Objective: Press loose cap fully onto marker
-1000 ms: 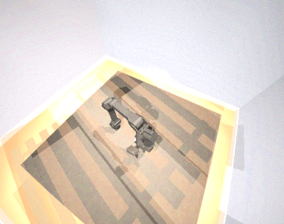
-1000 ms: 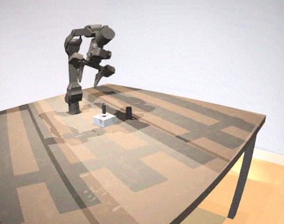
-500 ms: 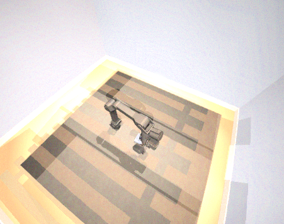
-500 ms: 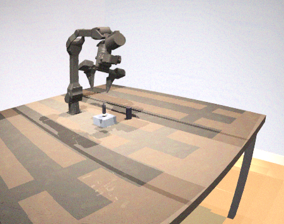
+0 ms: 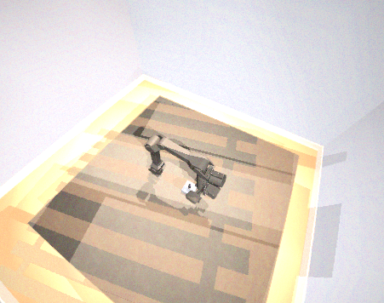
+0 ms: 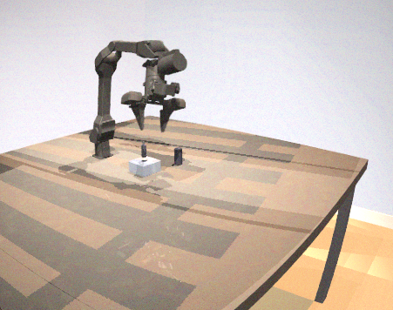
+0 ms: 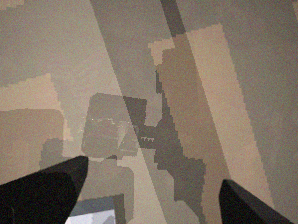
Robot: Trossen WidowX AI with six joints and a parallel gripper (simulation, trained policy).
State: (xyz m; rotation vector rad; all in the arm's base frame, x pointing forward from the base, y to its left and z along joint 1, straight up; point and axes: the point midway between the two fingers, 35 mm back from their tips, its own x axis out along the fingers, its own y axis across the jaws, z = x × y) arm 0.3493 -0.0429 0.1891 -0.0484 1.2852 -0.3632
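Right now my gripper tip is 7 cm past the dark cap, 18 cm to the right of it and 13 cm above it. Also, from my gripper tip: holder block 10 cm behind, 5 cm to the left, 14 cm below.
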